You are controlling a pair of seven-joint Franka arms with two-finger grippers.
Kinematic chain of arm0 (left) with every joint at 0, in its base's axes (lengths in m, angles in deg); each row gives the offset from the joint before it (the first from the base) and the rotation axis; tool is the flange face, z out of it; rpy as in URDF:
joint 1: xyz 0 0 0.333 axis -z
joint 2: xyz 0 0 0 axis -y
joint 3: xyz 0 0 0.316 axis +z
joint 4: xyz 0.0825 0 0 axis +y
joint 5: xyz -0.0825 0 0.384 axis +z
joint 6: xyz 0 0 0 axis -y
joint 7: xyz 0.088 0 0 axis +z
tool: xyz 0 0 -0.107 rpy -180 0 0
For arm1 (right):
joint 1: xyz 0 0 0.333 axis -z
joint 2: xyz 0 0 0 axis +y
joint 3: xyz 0 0 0.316 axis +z
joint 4: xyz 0.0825 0 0 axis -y
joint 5: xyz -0.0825 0 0.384 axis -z
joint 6: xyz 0 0 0 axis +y
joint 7: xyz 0.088 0 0 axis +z
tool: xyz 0 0 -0.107 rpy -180 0 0
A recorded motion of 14 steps. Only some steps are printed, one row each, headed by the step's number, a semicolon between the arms.
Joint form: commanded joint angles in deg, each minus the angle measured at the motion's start. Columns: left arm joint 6, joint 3, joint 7, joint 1, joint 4, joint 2, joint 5; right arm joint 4, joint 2, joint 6, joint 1, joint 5, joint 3, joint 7.
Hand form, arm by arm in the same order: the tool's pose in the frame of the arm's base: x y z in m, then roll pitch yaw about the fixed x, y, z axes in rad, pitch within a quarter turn. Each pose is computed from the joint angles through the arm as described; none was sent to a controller.
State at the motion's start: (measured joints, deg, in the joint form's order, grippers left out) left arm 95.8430 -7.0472 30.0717 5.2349 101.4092 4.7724 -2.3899; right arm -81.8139 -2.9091 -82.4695 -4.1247 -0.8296 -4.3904 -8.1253
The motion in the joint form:
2: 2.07 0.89 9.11 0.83 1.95 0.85 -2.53; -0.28 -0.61 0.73 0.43 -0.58 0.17 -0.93
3: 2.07 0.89 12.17 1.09 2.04 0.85 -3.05; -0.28 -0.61 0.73 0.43 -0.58 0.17 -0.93
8: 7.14 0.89 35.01 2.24 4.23 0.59 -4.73; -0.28 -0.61 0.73 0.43 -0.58 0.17 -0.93
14: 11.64 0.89 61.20 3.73 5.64 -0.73 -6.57; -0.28 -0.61 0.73 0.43 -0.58 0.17 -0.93
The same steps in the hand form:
2: 0.5170 -0.1226 0.5788 3.0824 0.0454 0.4814; 0.5168 -0.0035 0.7084 -3.1046 -0.0499 -0.1639
3: 0.5162 -0.1257 0.5781 3.0794 0.0558 0.5312; 0.5168 -0.0035 0.7084 -3.1046 -0.0499 -0.1639
8: 0.5202 -0.1391 0.5655 3.0530 0.0826 0.9196; 0.5168 -0.0035 0.7084 -3.1046 -0.0499 -0.1639
14: 0.5266 -0.1561 0.5488 3.0696 0.1464 1.3650; 0.5168 -0.0035 0.7084 -3.1046 -0.0499 -0.1639

